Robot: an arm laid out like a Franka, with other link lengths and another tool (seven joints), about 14 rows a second.
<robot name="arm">
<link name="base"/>
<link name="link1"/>
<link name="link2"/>
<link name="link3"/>
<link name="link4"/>
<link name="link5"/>
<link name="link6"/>
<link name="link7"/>
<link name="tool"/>
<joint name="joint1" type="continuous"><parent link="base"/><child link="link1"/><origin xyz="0.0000 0.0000 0.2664" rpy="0.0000 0.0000 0.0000"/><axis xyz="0 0 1"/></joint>
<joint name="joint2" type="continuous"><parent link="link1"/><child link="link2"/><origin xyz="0.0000 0.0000 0.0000" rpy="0.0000 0.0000 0.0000"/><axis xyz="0 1 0"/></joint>
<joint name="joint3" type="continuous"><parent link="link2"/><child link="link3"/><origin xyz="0.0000 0.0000 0.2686" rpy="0.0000 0.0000 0.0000"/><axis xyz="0 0 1"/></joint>
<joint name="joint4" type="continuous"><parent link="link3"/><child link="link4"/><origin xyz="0.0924 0.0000 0.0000" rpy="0.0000 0.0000 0.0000"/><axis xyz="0 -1 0"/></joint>
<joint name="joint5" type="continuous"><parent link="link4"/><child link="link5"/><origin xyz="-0.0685 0.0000 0.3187" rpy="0.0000 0.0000 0.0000"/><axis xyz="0 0 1"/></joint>
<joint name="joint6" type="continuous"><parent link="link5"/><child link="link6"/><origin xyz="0.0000 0.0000 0.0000" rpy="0.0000 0.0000 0.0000"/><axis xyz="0 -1 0"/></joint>
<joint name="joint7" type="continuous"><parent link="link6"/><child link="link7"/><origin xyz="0.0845 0.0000 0.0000" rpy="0.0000 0.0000 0.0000"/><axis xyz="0 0 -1"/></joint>
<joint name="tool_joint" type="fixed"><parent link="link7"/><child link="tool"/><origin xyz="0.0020 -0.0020 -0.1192" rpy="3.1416 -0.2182 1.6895"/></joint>
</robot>
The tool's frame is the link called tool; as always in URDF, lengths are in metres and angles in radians. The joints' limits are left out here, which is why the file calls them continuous.
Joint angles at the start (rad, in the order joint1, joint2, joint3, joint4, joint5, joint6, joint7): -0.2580 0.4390 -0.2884 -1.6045 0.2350 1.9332 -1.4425
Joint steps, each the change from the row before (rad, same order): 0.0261 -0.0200 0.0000 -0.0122 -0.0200 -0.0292 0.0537; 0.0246 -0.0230 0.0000 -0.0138 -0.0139 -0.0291 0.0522; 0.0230 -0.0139 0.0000 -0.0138 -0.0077 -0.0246 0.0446; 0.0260 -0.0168 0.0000 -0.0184 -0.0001 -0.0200 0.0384; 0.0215 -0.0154 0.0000 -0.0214 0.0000 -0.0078 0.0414; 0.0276 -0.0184 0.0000 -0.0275 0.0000 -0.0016 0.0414; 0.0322 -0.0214 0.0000 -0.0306 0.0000 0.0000 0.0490
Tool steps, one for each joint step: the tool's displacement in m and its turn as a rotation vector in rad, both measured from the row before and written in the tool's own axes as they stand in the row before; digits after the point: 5 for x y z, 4 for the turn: 0.00905 0.01282 -0.00042 0.0114 0.0241 0.0243; 0.01026 0.01169 -0.00126 0.0060 0.0220 0.0255; 0.00845 0.01047 0.00310 0.0058 0.0255 0.0225; 0.00975 0.01190 0.00356 0.0011 0.0238 0.0147; 0.00800 0.00896 0.00411 -0.0014 0.0156 0.0225; 0.00962 0.01112 0.00537 0.0005 0.0129 0.0175; 0.01150 0.01248 0.00585 0.0006 0.0118 0.0207
